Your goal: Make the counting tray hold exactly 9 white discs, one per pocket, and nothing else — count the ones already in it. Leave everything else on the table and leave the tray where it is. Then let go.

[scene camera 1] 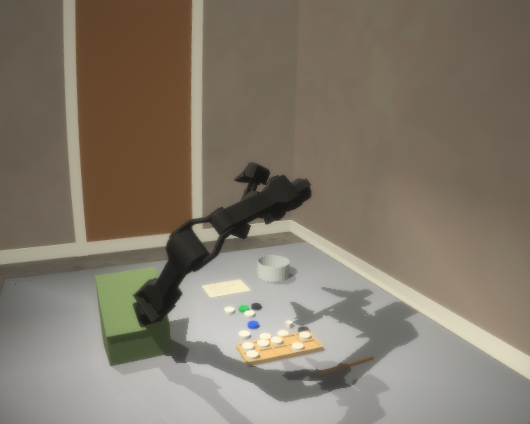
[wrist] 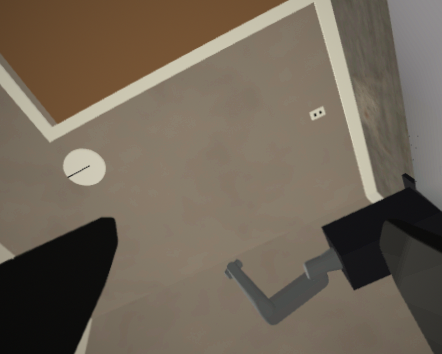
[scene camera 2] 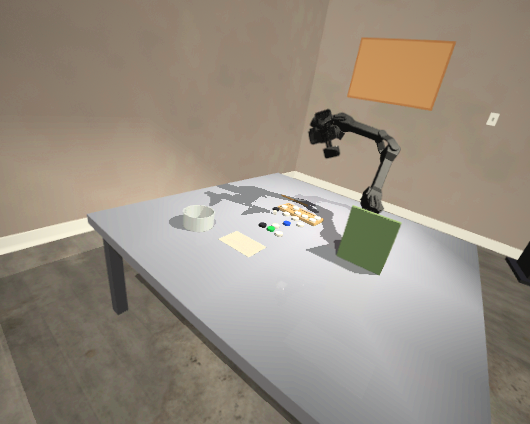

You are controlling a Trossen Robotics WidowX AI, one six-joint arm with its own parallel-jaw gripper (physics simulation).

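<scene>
The orange counting tray holds several white discs, four-sided pockets dividing it in two rows. The back row is mostly filled; the front row has a disc near the left end and another towards the right. Loose white discs lie behind it: two close to its back edge, one off its back left corner, and two farther back. My gripper is open and empty, raised high above the table; the wrist view shows walls between its fingers.
A blue disc, green disc, black discs and small white cube lie behind the tray. A ribbed bowl, pale card, green block and brown stick surround them.
</scene>
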